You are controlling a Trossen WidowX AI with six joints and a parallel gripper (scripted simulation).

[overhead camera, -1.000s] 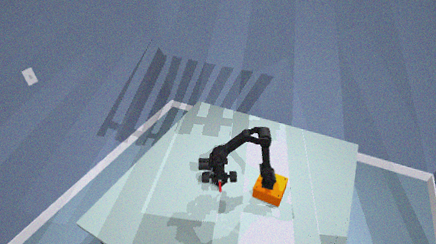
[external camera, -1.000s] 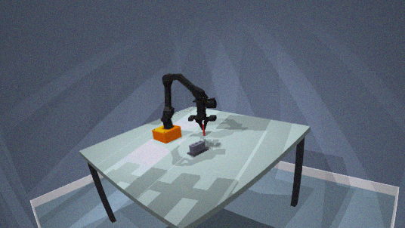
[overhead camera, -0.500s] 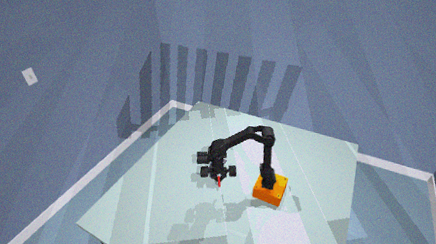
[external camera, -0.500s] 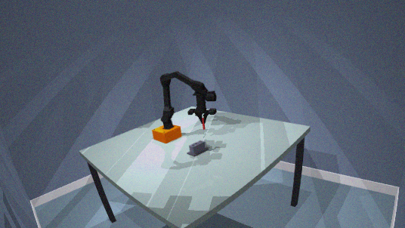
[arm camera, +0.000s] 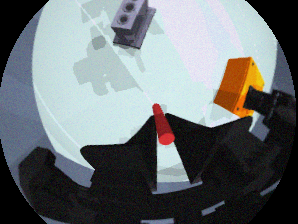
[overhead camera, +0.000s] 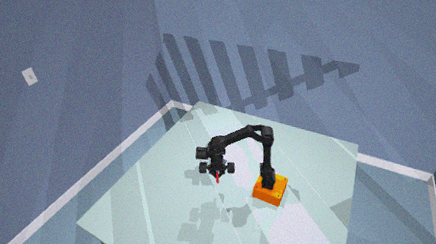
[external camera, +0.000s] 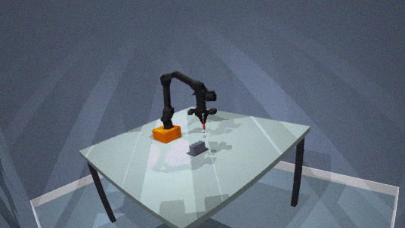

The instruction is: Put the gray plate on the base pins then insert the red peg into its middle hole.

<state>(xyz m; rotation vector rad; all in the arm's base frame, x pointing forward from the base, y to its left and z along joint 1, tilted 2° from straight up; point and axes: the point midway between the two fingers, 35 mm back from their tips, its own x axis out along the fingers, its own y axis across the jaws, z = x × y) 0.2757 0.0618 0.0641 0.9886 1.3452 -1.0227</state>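
My gripper tip is now 70 mm short of the gray plate, 180 mm to the left of it and 70 mm above it. From my gripper tip the other things lie so: red peg: right at my gripper tip.
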